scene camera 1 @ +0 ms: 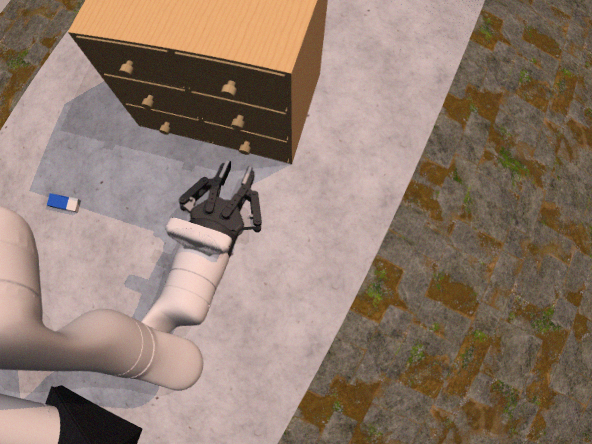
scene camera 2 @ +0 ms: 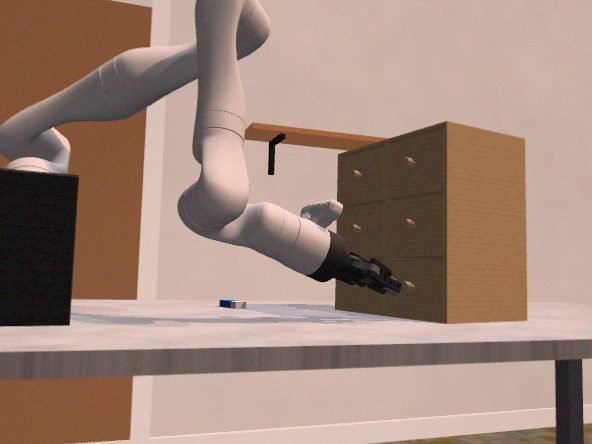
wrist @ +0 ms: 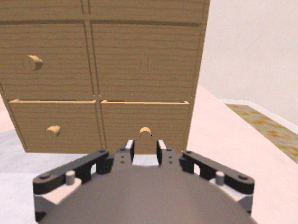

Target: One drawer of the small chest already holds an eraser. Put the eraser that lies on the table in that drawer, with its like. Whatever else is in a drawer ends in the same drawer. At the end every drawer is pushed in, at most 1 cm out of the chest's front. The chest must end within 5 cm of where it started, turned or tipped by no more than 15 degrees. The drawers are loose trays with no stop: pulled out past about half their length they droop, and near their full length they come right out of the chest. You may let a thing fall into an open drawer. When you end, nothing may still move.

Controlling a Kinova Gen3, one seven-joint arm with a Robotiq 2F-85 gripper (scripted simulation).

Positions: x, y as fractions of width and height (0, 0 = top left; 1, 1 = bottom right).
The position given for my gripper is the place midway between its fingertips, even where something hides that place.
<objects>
my gripper: scene camera 1 0.40, 0.38; scene camera 2 0.66, 0.65; wrist 0.49, 0.66
</objects>
